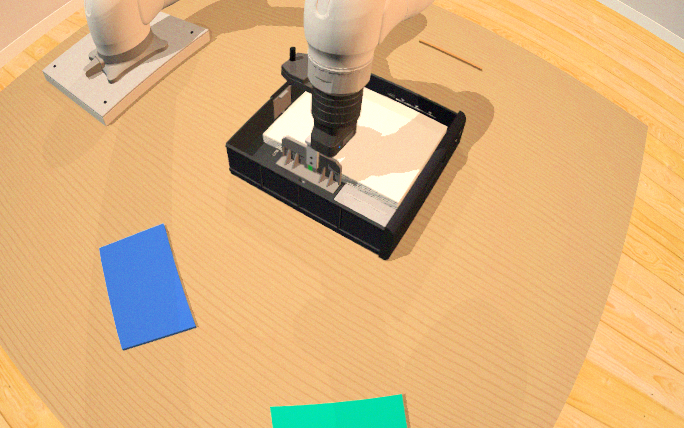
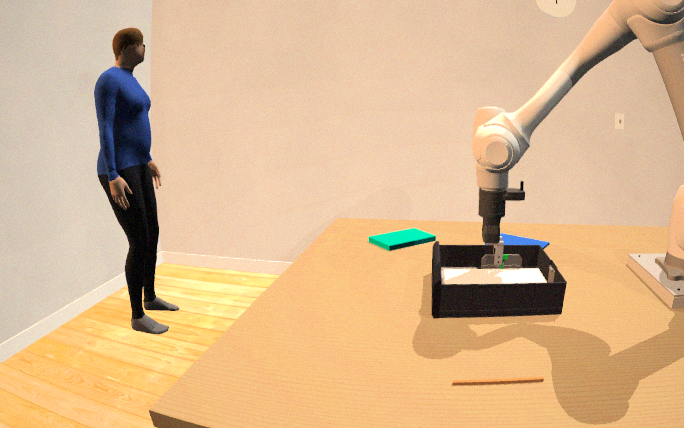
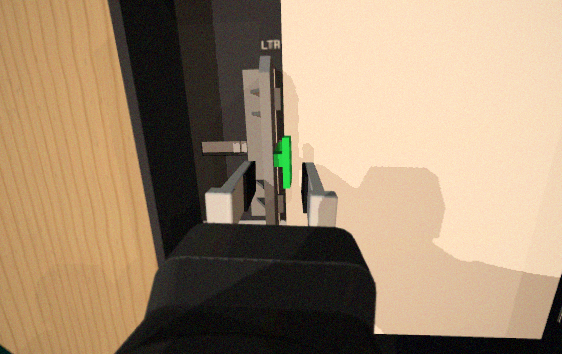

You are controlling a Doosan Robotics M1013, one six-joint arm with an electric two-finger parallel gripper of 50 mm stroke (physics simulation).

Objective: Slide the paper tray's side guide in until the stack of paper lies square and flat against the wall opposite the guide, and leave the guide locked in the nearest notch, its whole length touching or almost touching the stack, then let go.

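Where they show: gripper, fingertip midpoint: (image 1: 319,157) (image 2: 497,262) (image 3: 278,177); arm's base, link origin: (image 1: 127,52).
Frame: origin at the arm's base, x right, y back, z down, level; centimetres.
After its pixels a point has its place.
Note:
The black paper tray (image 1: 428,186) @[x -18.9, y -79.8, z -1.5 cm] (image 2: 499,300) @[x -31.6, y -60.5, z -0.4 cm] (image 3: 150,150) @[x -1.6, y -62.8, z -4.1 cm] holds a white paper stack (image 1: 393,121) @[x -26.9, y -65.2, z -0.3 cm] (image 2: 479,276) @[x -16.6, y -67.5, z -0.3 cm] (image 3: 425,100) @[x -18.0, y -56.4, z -0.3 cm]. The stack looks flat; its far edge runs along the wall opposite the guide. The grey side guide (image 1: 296,145) @[x -7.7, y -59.4, z -3.4 cm] (image 2: 513,260) @[x -8.2, y -58.7, z -2.5 cm] (image 3: 266,125) @[x -8.1, y -59.9, z -4.0 cm] stands upright, parallel to the stack's near edge and touching or almost touching it. Its green latch piece (image 1: 310,167) @[x -8.4, y -62.2, z 0.8 cm] (image 2: 505,257) @[x -9.8, y -61.1, z -3.7 cm] (image 3: 286,162) @[x -9.7, y -61.7, z -4.3 cm] is on the stack side. Whether it sits in a notch is hidden. My gripper (image 1: 312,160) @[x -9.4, y -63.3, z -2.1 cm] (image 2: 498,255) @[x -9.4, y -63.3, z -2.1 cm] (image 3: 278,177) @[x -9.4, y -63.3, z -2.1 cm] is open, its fingers apart on either side of the guide and latch, with gaps visible.
A blue slab (image 1: 146,287) @[x 28.3, y -59.4, z 3.1 cm] (image 2: 524,241) @[x 30.4, y -55.9, z 3.1 cm] and a green block (image 1: 340,411) @[x 18.5, y -96.5, z 2.1 cm] (image 2: 402,238) @[x 19.3, y -99.4, z 2.1 cm] lie on the table. A thin orange stick (image 1: 450,55) @[x -59.6, y -57.0, z 3.6 cm] (image 2: 497,381) @[x -60.2, y -57.2, z 3.3 cm] lies beyond the tray's far wall. A person (image 2: 123,126) stands beyond the table.

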